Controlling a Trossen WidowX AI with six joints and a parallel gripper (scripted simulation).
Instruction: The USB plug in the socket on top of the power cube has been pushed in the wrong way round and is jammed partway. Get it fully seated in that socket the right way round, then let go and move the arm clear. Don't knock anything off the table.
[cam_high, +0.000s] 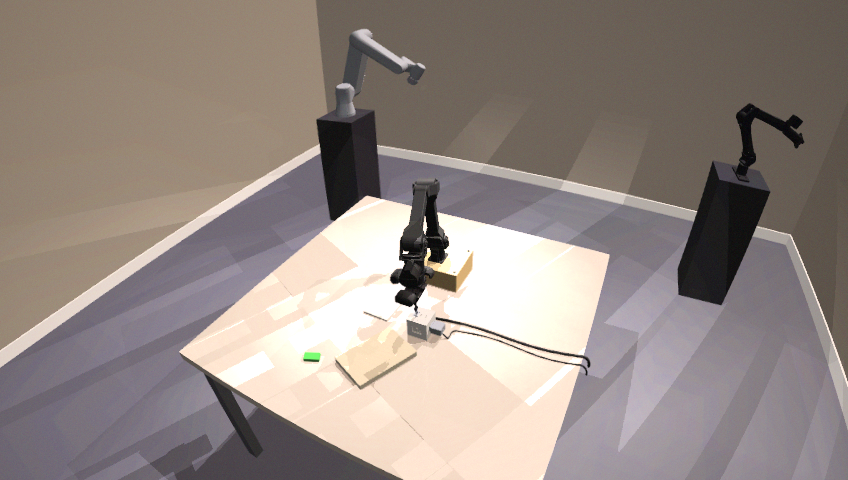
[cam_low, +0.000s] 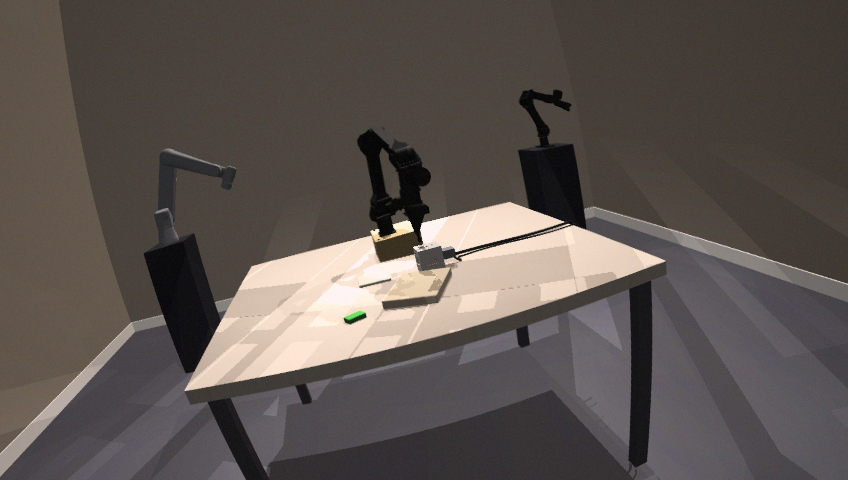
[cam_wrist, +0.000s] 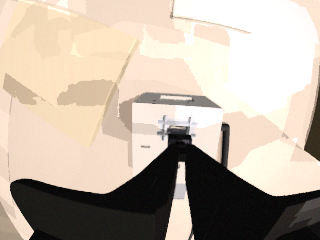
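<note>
My gripper tip is 20 mm above the dark USB plug. The rest, counted from my gripper tip: thin white strip (160 mm to the right, 120 mm below, 40 mm behind); flat tan board (180 mm ahead, 110 mm below, 60 mm to the right); small green block (280 mm ahead, 260 mm to the right, 120 mm below).
</note>
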